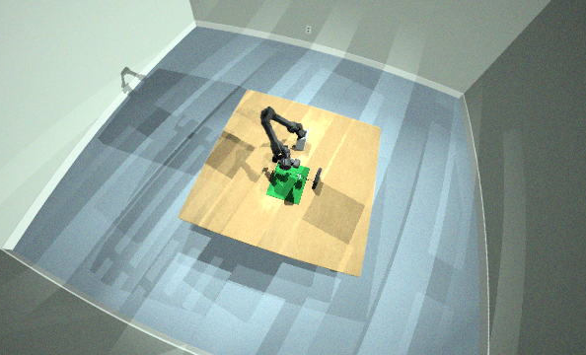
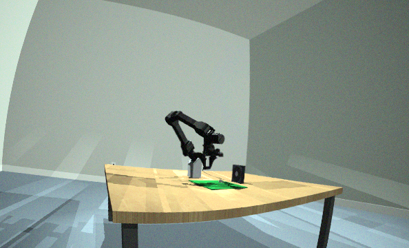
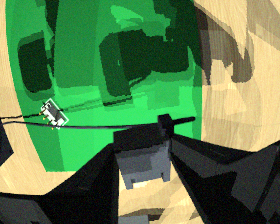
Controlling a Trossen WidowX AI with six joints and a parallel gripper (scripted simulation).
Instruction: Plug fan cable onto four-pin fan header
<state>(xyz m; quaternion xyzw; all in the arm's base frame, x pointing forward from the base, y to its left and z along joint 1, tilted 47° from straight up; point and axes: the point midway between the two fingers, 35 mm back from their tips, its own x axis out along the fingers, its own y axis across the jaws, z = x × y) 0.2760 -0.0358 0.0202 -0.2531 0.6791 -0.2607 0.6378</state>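
Right now the green board is 60 mm ahead of my gripper tip, 40 mm to the left of it and 110 mm below it. Also, from my gripper tip: black fan: 220 mm to the left, 30 mm below; fan cable plug: 10 mm behind.
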